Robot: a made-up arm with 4 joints.
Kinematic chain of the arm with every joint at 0, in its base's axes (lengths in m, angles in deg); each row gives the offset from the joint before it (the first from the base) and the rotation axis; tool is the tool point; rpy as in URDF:
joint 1: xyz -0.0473 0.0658 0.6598 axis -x
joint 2: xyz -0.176 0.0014 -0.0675 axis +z
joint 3: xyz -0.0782 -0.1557 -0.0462 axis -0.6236 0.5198 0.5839
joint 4: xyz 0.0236 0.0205 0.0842 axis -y
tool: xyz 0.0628 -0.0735 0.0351 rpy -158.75 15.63 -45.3
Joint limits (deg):
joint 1: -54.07..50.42
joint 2: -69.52..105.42
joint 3: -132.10..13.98
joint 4: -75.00..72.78
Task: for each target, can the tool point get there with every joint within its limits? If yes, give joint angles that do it. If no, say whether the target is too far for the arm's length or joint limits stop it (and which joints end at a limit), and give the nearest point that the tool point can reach.
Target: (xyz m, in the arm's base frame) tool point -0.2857 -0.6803 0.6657
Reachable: no: too far | nearest point -0.2532 -0.2904 0.6626 | short by 0.391 m
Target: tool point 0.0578 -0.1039 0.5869
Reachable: yes | joints 5.58 85.35 -79.67 -6.92
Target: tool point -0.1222 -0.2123 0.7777
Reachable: yes | joints 38.97 39.06 -71.11 -25.65
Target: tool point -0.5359 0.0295 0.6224
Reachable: yes | joints -12.01 -49.46 -55.07 60.40
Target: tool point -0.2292 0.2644 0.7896
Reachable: no: joint limits stop it (at a limit: joint 1, joint 2, joint 3) | nearest point -0.0568 0.1446 0.7035 | short by 0.227 m
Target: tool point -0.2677 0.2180 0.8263
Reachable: no: joint limits stop it (at a limit: joint 1, joint 3) | nearest point -0.3689 0.0315 0.7690 | short by 0.220 m
